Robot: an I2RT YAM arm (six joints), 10 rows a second.
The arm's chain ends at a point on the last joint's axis. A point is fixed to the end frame.
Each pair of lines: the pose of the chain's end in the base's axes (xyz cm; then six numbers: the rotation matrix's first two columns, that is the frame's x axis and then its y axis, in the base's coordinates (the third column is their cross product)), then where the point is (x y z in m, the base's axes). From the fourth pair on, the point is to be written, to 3 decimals.
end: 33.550, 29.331, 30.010, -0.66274, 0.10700, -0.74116, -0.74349, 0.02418, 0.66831
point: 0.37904 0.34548 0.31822
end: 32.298, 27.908, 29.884, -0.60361, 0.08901, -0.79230, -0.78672, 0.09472, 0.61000
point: 0.36744 0.33043 0.31706
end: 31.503, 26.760, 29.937, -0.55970, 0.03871, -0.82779, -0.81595, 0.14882, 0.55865
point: 0.35931 0.31958 0.31619
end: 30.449, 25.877, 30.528, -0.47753, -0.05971, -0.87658, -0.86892, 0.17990, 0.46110
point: 0.346 0.313 0.321
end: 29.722, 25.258, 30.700, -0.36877, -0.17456, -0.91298, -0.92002, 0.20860, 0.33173
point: 0.336 0.310 0.321
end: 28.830, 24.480, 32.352, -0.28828, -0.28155, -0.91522, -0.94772, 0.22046, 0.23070
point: 0.325 0.304 0.334
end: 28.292, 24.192, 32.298, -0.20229, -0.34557, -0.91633, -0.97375, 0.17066, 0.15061
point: 0.315 0.304 0.333
